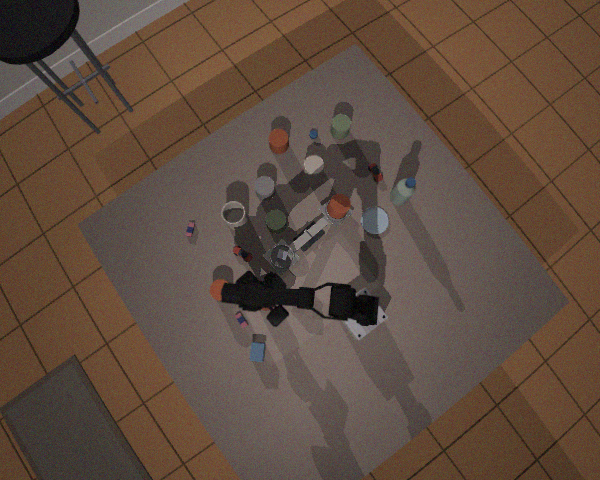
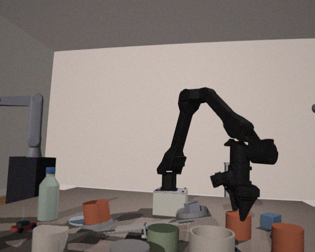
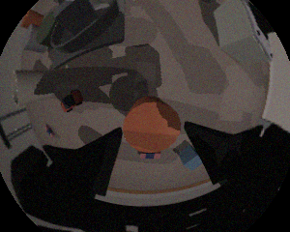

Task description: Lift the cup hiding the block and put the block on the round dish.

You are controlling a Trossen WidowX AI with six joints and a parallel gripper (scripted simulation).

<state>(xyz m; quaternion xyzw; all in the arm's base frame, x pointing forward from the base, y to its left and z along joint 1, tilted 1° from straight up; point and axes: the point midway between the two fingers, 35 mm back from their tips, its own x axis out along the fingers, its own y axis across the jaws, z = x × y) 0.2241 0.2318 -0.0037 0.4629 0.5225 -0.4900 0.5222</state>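
Now: gripper tip 13 cm to the left of the grey block, 8 cm short of it and 3 cm below it. From my gripper tip the other things lie so: cream cup (40 cm to the right, 28 cm ahead, 2 cm below); grey cup (30 cm ahead, 22 cm to the right, 2 cm below); pale blue round dish (48 cm to the right, 5 cm below, 1 cm behind).
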